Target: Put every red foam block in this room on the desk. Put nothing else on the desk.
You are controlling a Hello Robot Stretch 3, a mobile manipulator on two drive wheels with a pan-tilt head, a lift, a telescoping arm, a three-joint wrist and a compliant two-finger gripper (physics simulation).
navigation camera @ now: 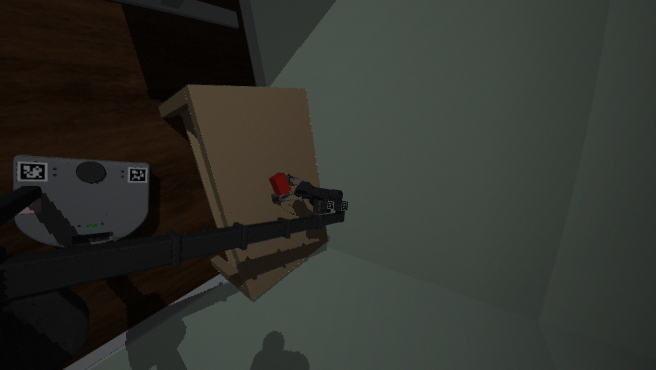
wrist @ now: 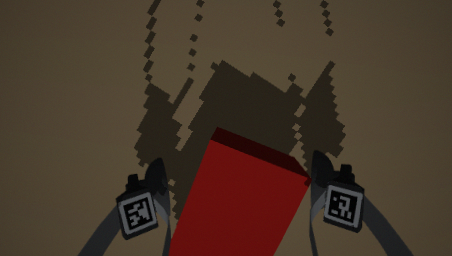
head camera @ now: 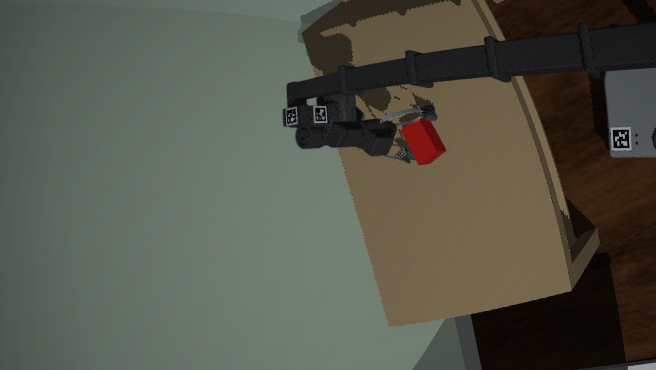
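Where they show: gripper, fingertip midpoint: point(navigation camera: 278, 186) point(wrist: 238, 175) point(head camera: 424, 134); robot's base, origin of the base link: point(navigation camera: 91, 171).
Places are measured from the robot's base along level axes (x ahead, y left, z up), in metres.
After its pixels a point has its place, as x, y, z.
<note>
A red foam block point(head camera: 425, 142) @[-0.001, -0.577, 0.495] point(navigation camera: 279, 184) @[-0.005, -0.575, 0.496] point(wrist: 237, 205) @[-0.018, -0.606, 0.495] rests on the tan desk point(head camera: 460, 245) @[0.232, -0.515, 0.450] point(navigation camera: 250, 125) @[0.233, -0.444, 0.450] point(wrist: 60, 90) @[0.047, -0.742, 0.450]. It lies turned at an angle to my fingers, and its near end is cut off in the wrist view. My gripper point(head camera: 417, 134) @[-0.019, -0.607, 0.450] point(navigation camera: 283, 188) @[-0.019, -0.607, 0.450] point(wrist: 238, 175) @[-0.019, -0.607, 0.450] is open, with one finger on each side of the block. In the wrist view a gap shows at the left finger, while a far corner of the block is very close to or touching the right fingertip.
My telescoping arm point(head camera: 455, 61) @[-0.105, -0.307, 0.804] point(navigation camera: 205, 242) @[-0.098, -0.164, 0.806] reaches across the desk. My grey base point(head camera: 635, 107) @[-0.082, -0.081, 0.160] point(navigation camera: 120, 200) @[-0.101, -0.080, 0.160] stands on the dark wood floor point(head camera: 625, 210) @[0.211, -0.129, 0.000] point(navigation camera: 65, 115) @[0.207, 0.075, 0.001] beside the desk. A green-grey wall point(head camera: 200, 200) @[0.092, -0.898, 0.871] point(navigation camera: 425, 150) @[0.180, -0.868, 1.019] runs along the desk's far edge.
</note>
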